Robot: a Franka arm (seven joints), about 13 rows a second.
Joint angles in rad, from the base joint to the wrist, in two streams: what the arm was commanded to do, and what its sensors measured. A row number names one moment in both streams.
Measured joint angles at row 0: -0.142, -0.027, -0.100, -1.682, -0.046, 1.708, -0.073
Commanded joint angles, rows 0 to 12: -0.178, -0.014, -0.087, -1.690, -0.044, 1.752, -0.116; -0.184, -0.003, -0.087, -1.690, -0.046, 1.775, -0.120; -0.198, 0.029, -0.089, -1.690, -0.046, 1.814, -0.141; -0.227, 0.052, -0.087, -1.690, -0.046, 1.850, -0.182; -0.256, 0.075, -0.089, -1.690, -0.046, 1.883, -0.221; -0.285, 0.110, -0.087, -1.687, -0.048, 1.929, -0.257; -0.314, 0.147, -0.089, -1.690, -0.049, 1.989, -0.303; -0.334, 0.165, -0.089, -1.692, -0.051, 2.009, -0.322; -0.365, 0.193, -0.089, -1.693, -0.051, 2.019, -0.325; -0.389, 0.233, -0.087, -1.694, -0.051, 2.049, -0.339; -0.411, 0.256, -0.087, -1.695, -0.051, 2.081, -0.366; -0.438, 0.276, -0.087, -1.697, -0.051, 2.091, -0.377; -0.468, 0.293, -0.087, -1.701, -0.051, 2.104, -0.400
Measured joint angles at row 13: -0.416, 0.271, -0.104, -1.695, -0.047, 2.072, -0.364
